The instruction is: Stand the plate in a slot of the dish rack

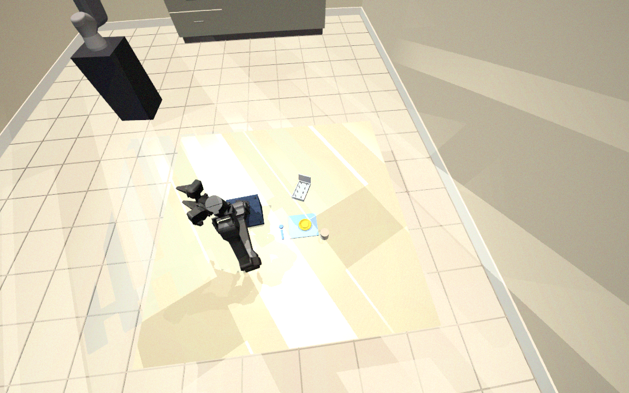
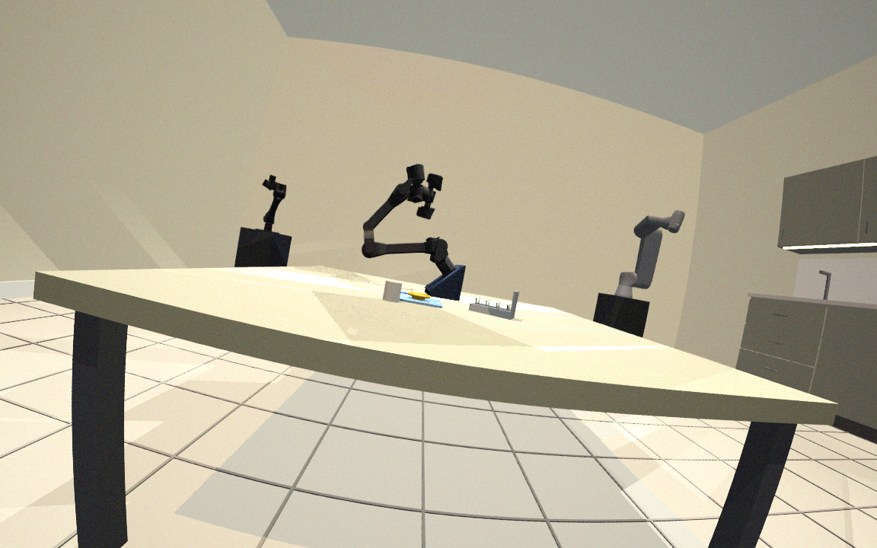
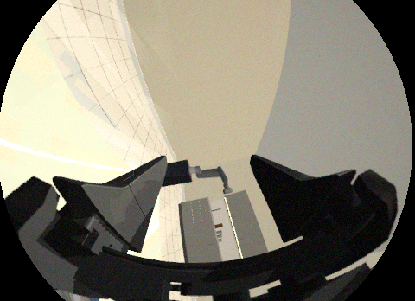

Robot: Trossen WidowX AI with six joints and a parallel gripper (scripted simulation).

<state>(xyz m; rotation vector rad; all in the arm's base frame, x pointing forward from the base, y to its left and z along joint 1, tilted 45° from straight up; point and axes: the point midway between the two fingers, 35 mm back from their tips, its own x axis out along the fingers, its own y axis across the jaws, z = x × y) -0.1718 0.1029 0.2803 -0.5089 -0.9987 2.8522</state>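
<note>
The yellow plate lies 470 mm ahead of my gripper tip, 380 mm below it and 40 mm to the left of it. Round my gripper tip: blue utensil 400 mm below, 350 mm ahead, 10 mm to the left; white cup 570 mm ahead, 380 mm below, 30 mm to the right; grey dish rack 450 mm ahead, 380 mm below, 250 mm to the left.
</note>
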